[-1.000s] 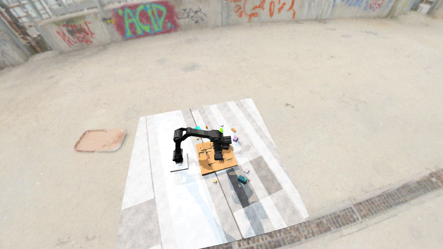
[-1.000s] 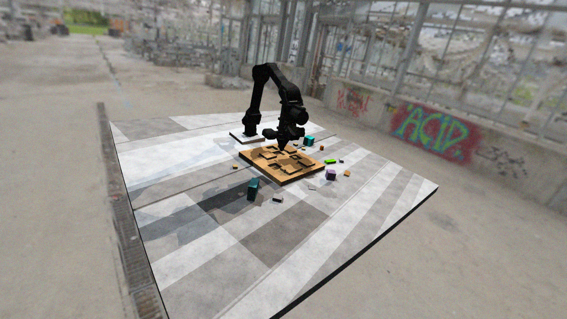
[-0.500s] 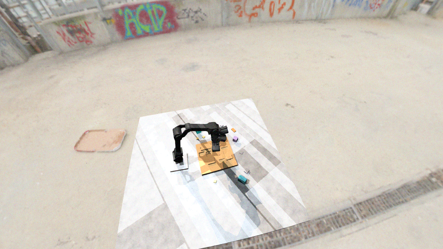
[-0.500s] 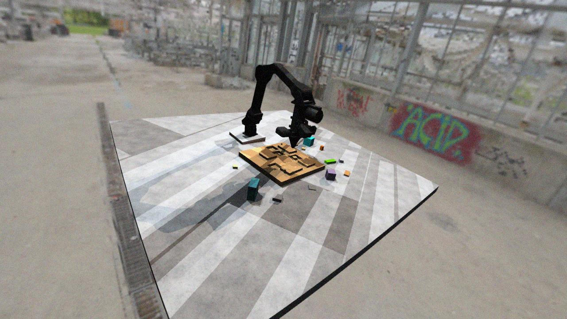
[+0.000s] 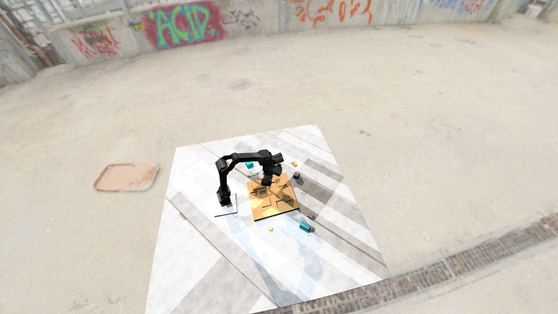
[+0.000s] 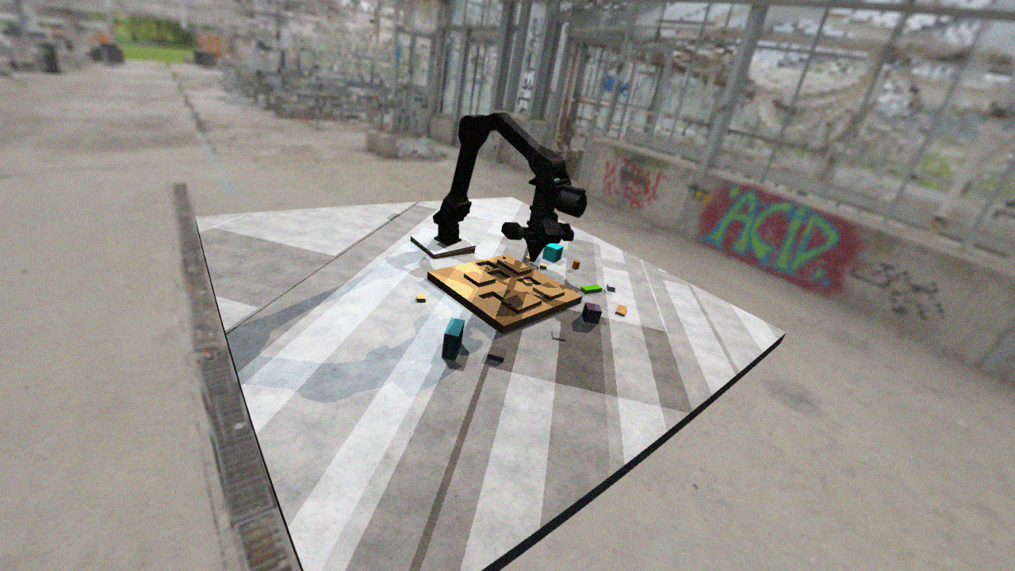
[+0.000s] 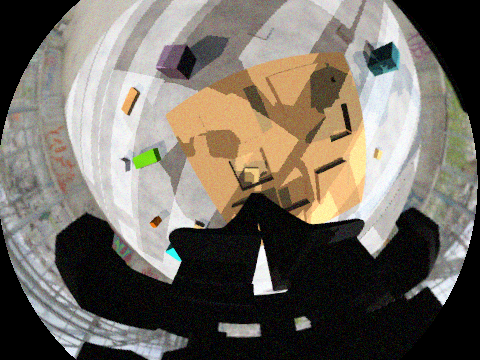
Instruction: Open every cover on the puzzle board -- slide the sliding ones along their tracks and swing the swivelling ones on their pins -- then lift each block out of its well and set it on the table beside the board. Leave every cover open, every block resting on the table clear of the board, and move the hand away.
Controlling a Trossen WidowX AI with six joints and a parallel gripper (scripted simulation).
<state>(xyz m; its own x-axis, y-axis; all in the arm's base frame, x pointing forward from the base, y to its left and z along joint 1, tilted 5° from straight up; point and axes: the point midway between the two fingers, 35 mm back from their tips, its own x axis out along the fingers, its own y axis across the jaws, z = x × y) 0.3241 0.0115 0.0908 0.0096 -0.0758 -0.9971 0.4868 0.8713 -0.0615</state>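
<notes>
Right now the tan puzzle board is 10 mm behind my gripper tip, 60 mm to the right of it and 60 mm below it. From my gripper tip the other things lie so: green block 120 mm ahead, 150 mm to the left, 70 mm below; purple cube 200 mm ahead, 10 mm to the left, 60 mm below; small orange block 250 mm to the left, 70 mm below.
</notes>
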